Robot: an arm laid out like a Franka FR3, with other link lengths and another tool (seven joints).
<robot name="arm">
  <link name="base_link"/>
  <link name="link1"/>
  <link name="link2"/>
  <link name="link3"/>
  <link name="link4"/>
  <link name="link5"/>
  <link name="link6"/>
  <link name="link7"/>
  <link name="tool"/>
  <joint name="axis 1" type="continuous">
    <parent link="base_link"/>
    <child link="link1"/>
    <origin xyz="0 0 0.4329"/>
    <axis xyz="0 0 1"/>
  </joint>
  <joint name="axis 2" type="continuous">
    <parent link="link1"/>
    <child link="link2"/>
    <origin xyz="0 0 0"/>
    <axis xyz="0 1 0"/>
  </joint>
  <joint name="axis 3" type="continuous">
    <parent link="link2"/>
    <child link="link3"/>
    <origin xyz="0 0 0.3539"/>
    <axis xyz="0 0 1"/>
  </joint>
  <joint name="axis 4" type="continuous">
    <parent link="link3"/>
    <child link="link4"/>
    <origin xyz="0.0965 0 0"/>
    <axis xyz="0 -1 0"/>
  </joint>
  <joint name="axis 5" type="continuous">
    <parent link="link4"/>
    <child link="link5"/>
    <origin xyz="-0.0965 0 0.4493"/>
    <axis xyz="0 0 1"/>
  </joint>
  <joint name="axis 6" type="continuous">
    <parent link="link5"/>
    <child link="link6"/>
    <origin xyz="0 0 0"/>
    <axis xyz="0 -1 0"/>
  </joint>
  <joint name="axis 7" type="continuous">
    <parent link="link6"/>
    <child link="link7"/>
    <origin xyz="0.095 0 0"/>
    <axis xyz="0 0 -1"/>
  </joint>
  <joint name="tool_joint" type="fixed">
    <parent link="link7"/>
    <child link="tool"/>
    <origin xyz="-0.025 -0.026 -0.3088" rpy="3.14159 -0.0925 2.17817"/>
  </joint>
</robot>
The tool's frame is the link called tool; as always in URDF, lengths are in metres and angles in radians. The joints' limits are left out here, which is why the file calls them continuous.
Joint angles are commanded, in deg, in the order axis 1, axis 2, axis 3, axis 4, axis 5, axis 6, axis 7. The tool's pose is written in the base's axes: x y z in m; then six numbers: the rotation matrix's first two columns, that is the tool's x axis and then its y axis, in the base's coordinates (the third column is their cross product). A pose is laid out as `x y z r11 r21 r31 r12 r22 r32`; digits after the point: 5 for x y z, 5 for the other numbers.
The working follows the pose.
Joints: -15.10, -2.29, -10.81, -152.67, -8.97, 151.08, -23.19
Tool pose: 0.41241 -0.24831 0.14211 -0.63787 0.76857 0.04931 0.76659 0.63976 -0.05514
Where each joint sits with the arm in this pose, in the base's axes (m; each line is computed from the numbers above, not from the rounded line before):
axis 1: 0.0000 0.0000 0.4329
axis 2: 0.0000 0.0000 0.4329
axis 3: -0.0137 0.0037 0.7865
axis 4: 0.0731 -0.0385 0.7903
axis 5: 0.3492 -0.1697 0.4472
axis 6: 0.3492 -0.1697 0.4472
axis 7: 0.4395 -0.1991 0.4479
the tool: 0.4124 -0.2483 0.1421

